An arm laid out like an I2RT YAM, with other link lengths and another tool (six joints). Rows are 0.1 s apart.
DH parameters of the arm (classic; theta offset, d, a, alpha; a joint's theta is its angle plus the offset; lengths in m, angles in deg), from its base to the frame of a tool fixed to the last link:
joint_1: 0 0.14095 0.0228 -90
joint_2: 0 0 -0.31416 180
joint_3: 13.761 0 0.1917 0
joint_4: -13.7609 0.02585 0.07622 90
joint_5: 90 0.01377 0 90
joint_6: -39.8 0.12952 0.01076 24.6
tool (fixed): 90 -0.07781 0 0
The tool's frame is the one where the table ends.
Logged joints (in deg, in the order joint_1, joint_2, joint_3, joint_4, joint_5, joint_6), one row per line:
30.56, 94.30, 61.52, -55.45, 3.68, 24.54
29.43, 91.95, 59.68, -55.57, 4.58, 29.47
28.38, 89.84, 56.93, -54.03, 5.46, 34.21
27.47, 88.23, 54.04, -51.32, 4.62, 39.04
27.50, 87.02, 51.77, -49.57, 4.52, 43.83
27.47, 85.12, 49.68, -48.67, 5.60, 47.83
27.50, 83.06, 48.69, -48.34, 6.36, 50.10
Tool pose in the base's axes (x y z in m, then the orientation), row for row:
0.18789, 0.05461, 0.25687, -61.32, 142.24, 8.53
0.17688, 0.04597, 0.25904, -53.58, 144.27, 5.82
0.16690, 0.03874, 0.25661, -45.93, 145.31, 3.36
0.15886, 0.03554, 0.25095, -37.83, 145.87, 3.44
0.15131, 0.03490, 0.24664, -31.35, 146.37, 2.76
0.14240, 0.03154, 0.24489, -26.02, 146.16, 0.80
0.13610, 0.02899, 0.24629, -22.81, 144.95, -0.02
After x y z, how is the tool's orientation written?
As a rotation vector, in degrees.
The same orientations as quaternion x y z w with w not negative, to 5 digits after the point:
-0.38601, 0.89540, 0.05370, 0.21534
-0.33899, 0.91277, 0.03682, 0.22488
-0.29264, 0.92582, 0.02141, 0.23825
-0.24283, 0.93634, 0.02208, 0.25262
-0.20213, 0.94371, 0.01779, 0.26122
-0.16867, 0.94745, 0.00519, 0.27177
-0.14895, 0.94651, -0.00013, 0.28624

